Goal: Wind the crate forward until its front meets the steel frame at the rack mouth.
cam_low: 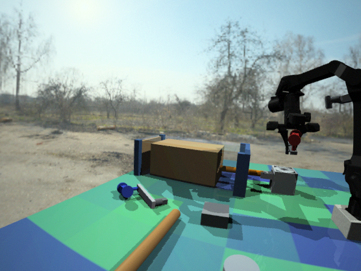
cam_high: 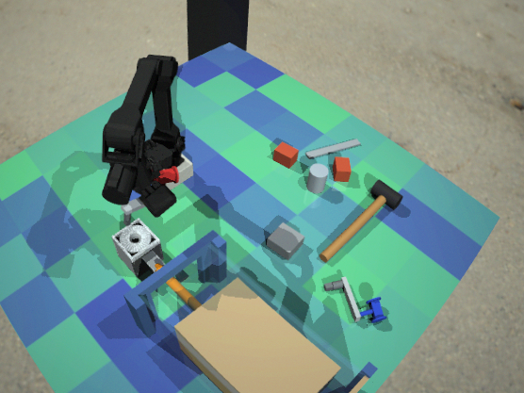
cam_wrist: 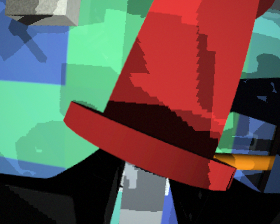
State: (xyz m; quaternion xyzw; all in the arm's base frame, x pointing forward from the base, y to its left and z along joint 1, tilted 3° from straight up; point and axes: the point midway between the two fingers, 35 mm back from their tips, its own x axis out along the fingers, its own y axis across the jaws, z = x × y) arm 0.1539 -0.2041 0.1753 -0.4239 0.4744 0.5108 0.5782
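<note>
My gripper tip is 20 mm below the red-knobbed crank. The rest, counted from my gripper tip: grey winch: 20 mm behind, 70 mm to the right, 150 mm below; then red knob: 10 mm ahead, 40 mm to the left, 40 mm above; then blue frame: 150 mm ahead, 80 mm to the right, 80 mm below.
</note>
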